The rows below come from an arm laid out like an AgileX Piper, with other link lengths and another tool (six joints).
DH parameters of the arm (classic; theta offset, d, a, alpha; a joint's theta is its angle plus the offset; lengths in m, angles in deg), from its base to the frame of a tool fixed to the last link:
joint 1: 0 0.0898 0 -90
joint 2: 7.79 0 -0.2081 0
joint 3: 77.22 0 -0.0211 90
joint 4: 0 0.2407 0 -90
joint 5: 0 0 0 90
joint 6: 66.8 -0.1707 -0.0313 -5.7
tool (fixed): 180 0.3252 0 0
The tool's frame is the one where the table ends.
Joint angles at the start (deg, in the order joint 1, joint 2, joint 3, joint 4, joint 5, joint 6):
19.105, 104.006, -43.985, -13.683, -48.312, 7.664
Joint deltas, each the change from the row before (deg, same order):
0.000, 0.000, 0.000, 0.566, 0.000, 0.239
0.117, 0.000, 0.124, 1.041, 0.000, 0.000
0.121, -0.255, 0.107, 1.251, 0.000, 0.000
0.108, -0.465, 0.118, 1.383, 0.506, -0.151
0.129, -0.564, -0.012, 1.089, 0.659, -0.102
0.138, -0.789, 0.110, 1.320, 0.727, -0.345
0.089, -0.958, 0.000, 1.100, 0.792, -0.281
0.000, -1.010, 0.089, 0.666, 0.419, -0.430
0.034, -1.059, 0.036, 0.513, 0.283, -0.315
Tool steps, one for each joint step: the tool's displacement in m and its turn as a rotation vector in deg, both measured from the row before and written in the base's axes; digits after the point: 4 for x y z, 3 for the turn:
0.0006, -0.0014, 0.0000, 0.514, 0.222, -0.495
0.0004, -0.0018, -0.0006, 0.522, 0.313, -0.737
0.0004, -0.0023, 0.0012, 0.725, 0.097, -0.905
0.0006, -0.0027, 0.0012, 0.499, 0.315, -1.055
0.0006, -0.0018, 0.0021, 0.404, 0.210, -0.803
0.0002, -0.0022, 0.0028, 0.338, 0.129, -0.941
0.0003, -0.0020, 0.0044, 0.361, -0.076, -0.808
-0.0004, -0.0016, 0.0053, 0.136, -0.519, -0.500
-0.0006, -0.0011, 0.0062, 0.249, -0.719, -0.347

